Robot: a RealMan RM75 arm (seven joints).
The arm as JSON. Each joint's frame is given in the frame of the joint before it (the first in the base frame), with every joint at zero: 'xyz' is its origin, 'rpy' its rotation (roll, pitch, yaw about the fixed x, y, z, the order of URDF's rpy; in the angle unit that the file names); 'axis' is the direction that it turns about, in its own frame. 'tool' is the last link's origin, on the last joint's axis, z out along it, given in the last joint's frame.
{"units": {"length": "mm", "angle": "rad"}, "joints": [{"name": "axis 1", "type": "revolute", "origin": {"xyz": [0.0, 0.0, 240.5], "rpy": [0.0, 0.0, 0.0]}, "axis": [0.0, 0.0, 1.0]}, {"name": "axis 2", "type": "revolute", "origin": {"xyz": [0.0, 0.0, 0.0], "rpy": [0.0, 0.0, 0.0]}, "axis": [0.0, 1.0, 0.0]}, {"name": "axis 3", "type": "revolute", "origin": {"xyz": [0.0, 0.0, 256.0], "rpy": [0.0, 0.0, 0.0]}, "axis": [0.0, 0.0, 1.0]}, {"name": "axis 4", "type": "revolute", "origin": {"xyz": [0.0, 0.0, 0.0], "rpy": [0.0, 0.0, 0.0]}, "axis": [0.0, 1.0, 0.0]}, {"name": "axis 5", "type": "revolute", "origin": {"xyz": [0.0, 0.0, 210.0], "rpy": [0.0, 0.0, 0.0]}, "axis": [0.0, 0.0, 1.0]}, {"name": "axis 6", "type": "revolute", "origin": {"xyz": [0.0, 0.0, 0.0], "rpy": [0.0, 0.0, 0.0]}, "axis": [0.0, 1.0, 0.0]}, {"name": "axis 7", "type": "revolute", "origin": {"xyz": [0.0, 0.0, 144.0], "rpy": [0.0, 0.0, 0.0]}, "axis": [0.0, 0.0, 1.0]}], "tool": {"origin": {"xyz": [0.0, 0.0, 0.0], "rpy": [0.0, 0.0, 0.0]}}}
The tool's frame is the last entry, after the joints.
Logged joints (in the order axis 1, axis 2, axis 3, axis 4, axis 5, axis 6, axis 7), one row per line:
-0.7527 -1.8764 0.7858 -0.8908 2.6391 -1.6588 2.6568
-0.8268 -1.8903 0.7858 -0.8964 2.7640 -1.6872 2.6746
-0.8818 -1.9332 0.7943 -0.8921 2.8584 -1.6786 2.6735
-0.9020 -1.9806 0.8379 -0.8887 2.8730 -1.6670 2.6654
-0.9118 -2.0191 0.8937 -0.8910 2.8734 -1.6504 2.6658
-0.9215 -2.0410 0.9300 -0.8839 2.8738 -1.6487 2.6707
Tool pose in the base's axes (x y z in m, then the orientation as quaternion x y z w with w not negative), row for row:
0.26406 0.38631 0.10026 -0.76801 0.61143 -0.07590 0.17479
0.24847 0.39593 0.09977 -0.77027 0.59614 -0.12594 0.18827
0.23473 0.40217 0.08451 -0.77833 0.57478 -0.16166 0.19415
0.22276 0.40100 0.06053 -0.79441 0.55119 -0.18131 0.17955
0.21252 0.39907 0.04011 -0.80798 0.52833 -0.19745 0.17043
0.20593 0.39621 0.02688 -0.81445 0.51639 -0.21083 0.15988
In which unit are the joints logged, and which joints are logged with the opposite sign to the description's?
The joints are logged in radians. Opposite sign: axis 1, axis 2, axis 3, axis 5.
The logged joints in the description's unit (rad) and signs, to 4 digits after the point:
0.7527 1.8764 -0.7858 -0.8908 -2.6391 -1.6588 2.6568
0.8268 1.8903 -0.7858 -0.8964 -2.7640 -1.6872 2.6746
0.8818 1.9332 -0.7943 -0.8921 -2.8584 -1.6786 2.6735
0.9020 1.9806 -0.8379 -0.8887 -2.8730 -1.6670 2.6654
0.9118 2.0191 -0.8937 -0.8910 -2.8734 -1.6504 2.6658
0.9215 2.0410 -0.9300 -0.8839 -2.8738 -1.6487 2.6707

